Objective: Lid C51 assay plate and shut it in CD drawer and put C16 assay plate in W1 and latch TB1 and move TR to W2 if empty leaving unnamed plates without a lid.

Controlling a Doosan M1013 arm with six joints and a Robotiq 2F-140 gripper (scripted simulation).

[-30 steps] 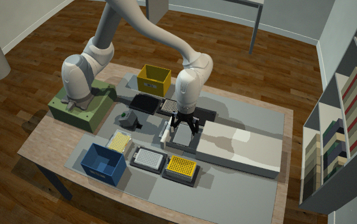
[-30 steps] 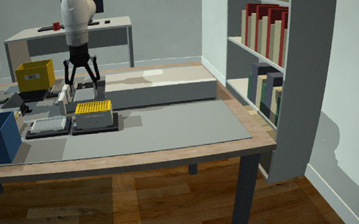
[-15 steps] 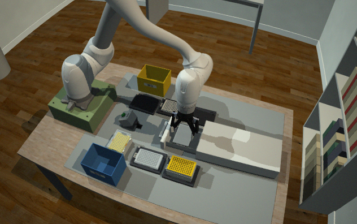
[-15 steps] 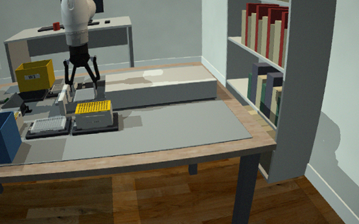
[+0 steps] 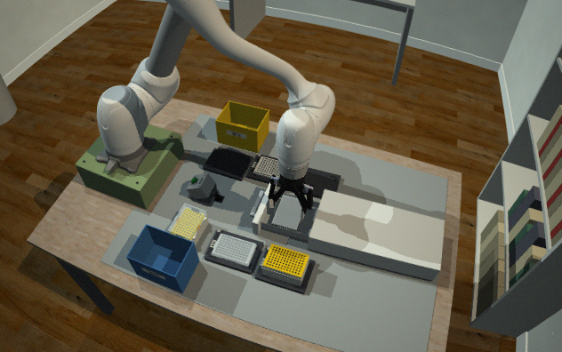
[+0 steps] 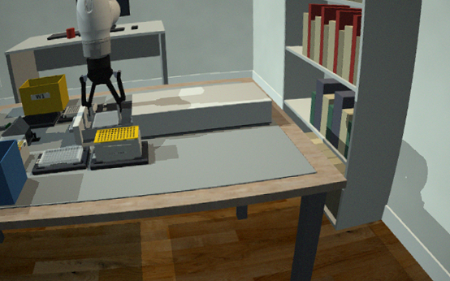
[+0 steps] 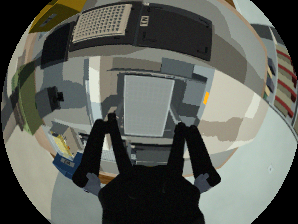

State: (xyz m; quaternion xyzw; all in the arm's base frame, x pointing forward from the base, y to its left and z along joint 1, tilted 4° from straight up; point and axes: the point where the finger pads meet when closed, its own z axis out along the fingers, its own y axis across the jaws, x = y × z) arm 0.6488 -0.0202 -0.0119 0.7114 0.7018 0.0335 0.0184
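The cooler drawer lies 4 cm ahead of my hand and 3 cm below it. From my hand the other things lie so: cooler CD: 17 cm ahead, 2 cm below; black plate: 2 cm below; grey plate lid: 1 cm below.
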